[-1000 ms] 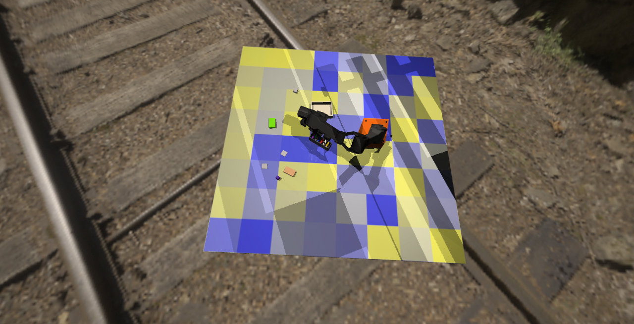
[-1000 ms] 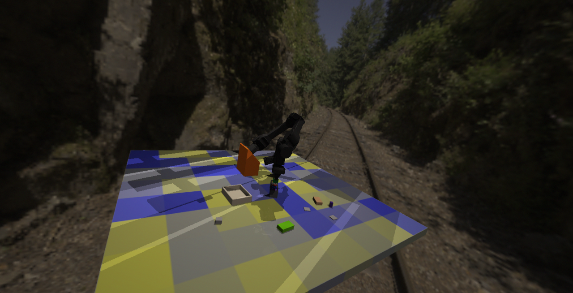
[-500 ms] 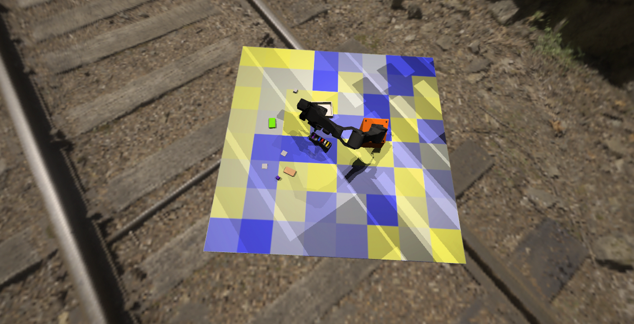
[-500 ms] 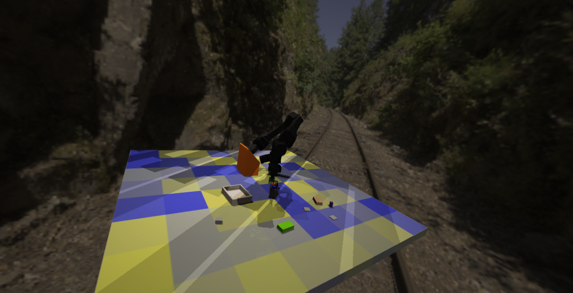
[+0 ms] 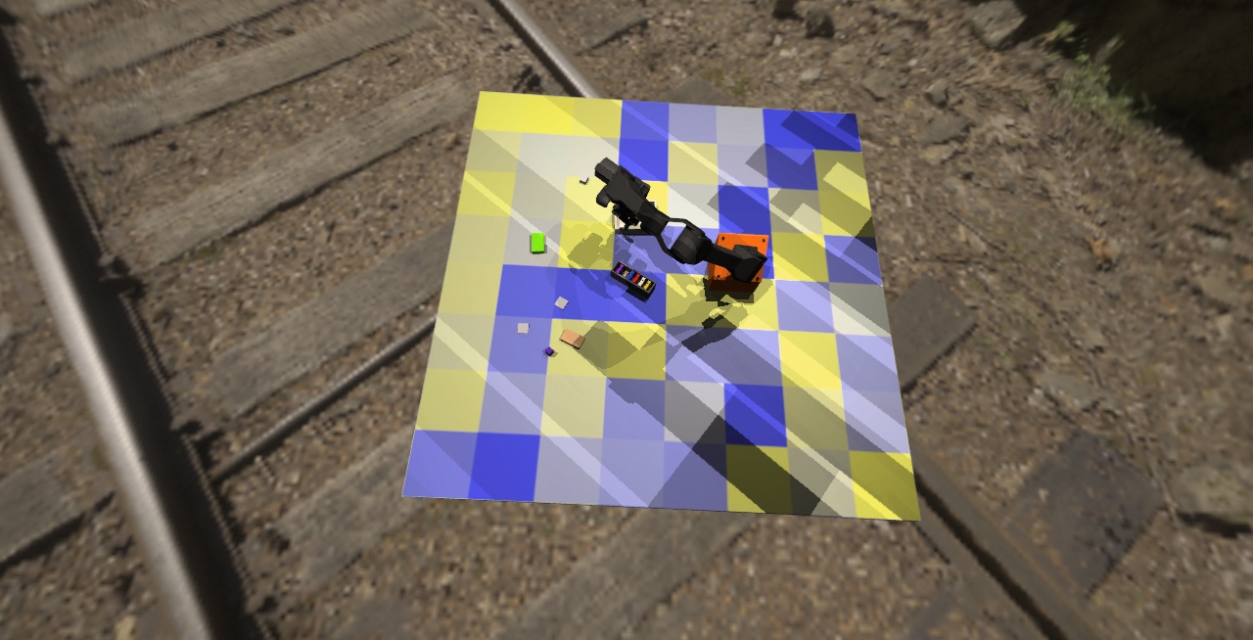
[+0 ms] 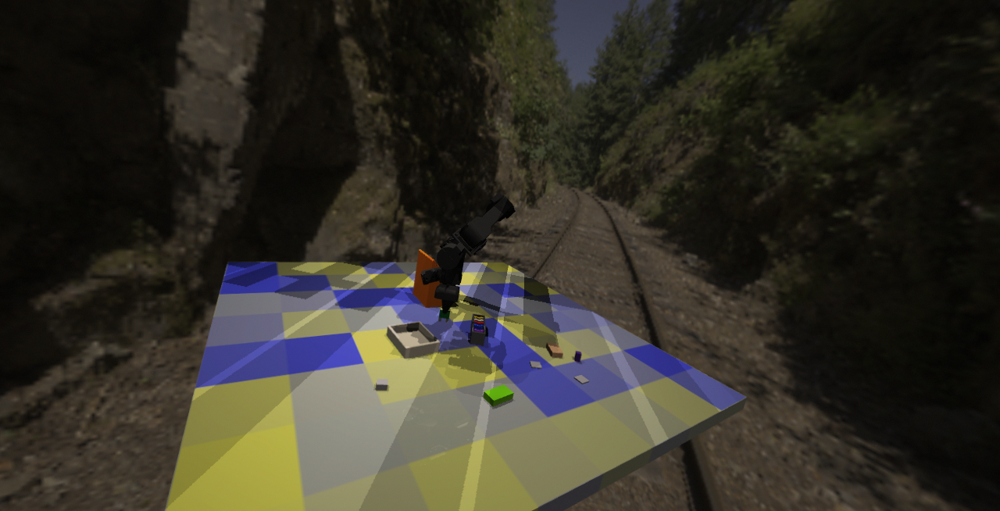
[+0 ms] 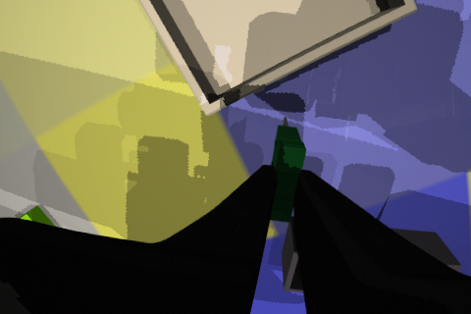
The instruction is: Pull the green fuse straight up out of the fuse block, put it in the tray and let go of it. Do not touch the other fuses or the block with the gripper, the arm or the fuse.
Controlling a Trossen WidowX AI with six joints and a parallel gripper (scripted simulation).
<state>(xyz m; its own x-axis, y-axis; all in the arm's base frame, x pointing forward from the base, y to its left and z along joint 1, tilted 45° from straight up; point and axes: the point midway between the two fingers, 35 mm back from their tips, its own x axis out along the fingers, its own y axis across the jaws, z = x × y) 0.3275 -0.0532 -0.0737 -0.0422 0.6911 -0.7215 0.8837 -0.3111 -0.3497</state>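
My gripper tip is now 2 cm past the tray, 8 cm to the left of it and 10 cm above it. From my gripper tip the other things lie so: purple fuse: 1 cm ahead, 12 cm to the left, 7 cm below; then blue fuse: 2 cm behind, 13 cm to the left, 7 cm below; then green fuse: 1 cm below.
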